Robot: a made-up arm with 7 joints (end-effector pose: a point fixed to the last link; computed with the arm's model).
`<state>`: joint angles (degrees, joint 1 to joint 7).
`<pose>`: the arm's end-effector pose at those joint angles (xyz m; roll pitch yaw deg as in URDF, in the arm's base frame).
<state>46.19 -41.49 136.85 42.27 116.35 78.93 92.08</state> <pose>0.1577 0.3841 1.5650 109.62 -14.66 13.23</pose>
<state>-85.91 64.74 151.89 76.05 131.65 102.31 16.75</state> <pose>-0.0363 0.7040 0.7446 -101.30 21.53 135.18</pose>
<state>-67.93 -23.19 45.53 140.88 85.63 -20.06 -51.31</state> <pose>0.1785 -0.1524 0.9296 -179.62 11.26 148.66</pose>
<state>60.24 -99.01 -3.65 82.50 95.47 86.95 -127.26</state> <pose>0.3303 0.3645 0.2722 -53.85 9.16 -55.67</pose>
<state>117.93 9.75 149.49 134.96 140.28 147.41 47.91</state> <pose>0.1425 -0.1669 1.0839 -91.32 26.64 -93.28</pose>
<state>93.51 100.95 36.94 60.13 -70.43 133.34 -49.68</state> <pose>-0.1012 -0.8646 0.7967 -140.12 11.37 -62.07</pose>
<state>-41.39 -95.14 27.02 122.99 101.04 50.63 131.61</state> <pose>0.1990 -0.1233 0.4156 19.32 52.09 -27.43</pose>
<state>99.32 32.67 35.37 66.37 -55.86 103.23 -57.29</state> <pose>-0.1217 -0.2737 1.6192 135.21 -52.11 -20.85</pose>
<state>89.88 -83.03 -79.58 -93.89 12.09 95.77 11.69</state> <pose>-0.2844 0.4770 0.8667 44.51 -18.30 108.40</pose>
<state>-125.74 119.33 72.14 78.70 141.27 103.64 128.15</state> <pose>0.4997 0.2554 0.5953 -163.09 -27.86 68.50</pose>
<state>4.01 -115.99 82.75 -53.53 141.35 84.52 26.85</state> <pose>0.8277 -0.3079 0.4568 1.91 -64.46 -106.35</pose>
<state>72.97 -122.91 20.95 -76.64 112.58 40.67 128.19</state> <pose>0.4639 0.7714 0.7032 132.22 -43.58 -69.63</pose>
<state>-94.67 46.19 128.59 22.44 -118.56 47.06 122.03</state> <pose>-0.0586 0.9079 1.3436 110.44 9.39 -10.66</pose>
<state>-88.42 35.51 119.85 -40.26 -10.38 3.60 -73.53</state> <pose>-0.4180 0.3597 1.6211 63.87 -44.54 -62.02</pose>
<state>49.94 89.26 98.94 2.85 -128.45 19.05 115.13</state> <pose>-0.6144 -0.9186 0.6718 110.09 -41.29 132.85</pose>
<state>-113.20 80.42 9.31 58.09 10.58 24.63 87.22</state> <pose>0.2745 0.7679 1.3352 156.40 26.57 -47.25</pose>
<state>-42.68 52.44 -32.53 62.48 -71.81 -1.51 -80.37</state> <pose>-0.5468 0.1477 1.6076 0.55 -18.22 159.92</pose>
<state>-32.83 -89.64 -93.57 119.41 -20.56 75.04 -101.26</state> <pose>0.1098 -0.7102 0.7803 -145.79 -30.35 -84.06</pose>
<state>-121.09 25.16 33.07 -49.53 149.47 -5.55 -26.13</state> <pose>0.1578 0.6643 1.4508 -33.43 3.48 -38.15</pose>
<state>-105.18 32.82 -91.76 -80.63 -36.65 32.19 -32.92</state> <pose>0.3552 0.1382 1.3155 167.92 47.73 91.13</pose>
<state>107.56 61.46 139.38 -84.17 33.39 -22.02 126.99</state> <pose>0.5339 -0.2559 1.4369 -133.18 42.32 21.99</pose>
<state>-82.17 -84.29 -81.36 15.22 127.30 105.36 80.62</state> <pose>-0.1795 -0.9519 0.8124 -155.19 -9.57 -27.05</pose>
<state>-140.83 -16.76 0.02 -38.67 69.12 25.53 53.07</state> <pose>-0.0985 0.0610 1.7828 123.20 48.36 -64.48</pose>
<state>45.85 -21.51 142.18 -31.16 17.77 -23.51 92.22</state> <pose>0.5573 0.2070 1.6765 -176.60 21.51 -92.06</pose>
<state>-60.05 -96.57 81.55 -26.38 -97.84 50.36 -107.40</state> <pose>0.1318 -0.9998 0.8452 -36.60 -38.05 -122.20</pose>
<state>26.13 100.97 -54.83 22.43 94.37 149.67 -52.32</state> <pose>-0.7299 -0.5965 0.7813 -78.05 -34.75 -56.32</pose>
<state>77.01 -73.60 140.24 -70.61 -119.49 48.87 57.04</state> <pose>0.6466 0.6417 0.7557 -65.80 16.68 172.79</pose>
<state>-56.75 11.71 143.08 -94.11 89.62 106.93 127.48</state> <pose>-0.1473 -0.3248 1.4502 158.42 69.96 -45.70</pose>
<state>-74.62 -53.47 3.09 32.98 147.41 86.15 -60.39</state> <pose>0.2265 -0.8523 1.0752 -157.30 30.35 2.86</pose>
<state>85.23 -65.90 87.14 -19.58 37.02 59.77 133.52</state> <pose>0.3684 0.9131 1.1353 86.50 -44.24 -28.50</pose>
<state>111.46 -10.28 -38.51 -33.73 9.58 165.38 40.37</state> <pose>-0.0826 0.0272 1.6116 -8.69 -62.62 -140.22</pose>
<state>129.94 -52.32 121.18 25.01 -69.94 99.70 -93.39</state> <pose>-0.4019 0.6436 1.4671 91.45 -7.98 69.88</pose>
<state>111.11 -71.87 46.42 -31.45 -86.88 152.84 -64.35</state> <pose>-0.0774 0.7621 1.2647 143.99 -29.23 -34.01</pose>
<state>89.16 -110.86 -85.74 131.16 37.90 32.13 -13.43</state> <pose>0.4428 0.2787 0.6153 21.13 -23.11 -169.52</pose>
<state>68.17 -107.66 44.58 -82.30 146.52 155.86 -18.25</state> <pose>0.4896 0.5811 0.8524 -93.69 -47.24 73.94</pose>
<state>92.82 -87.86 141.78 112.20 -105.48 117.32 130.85</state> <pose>0.0057 0.5200 1.1801 138.93 17.36 -78.60</pose>
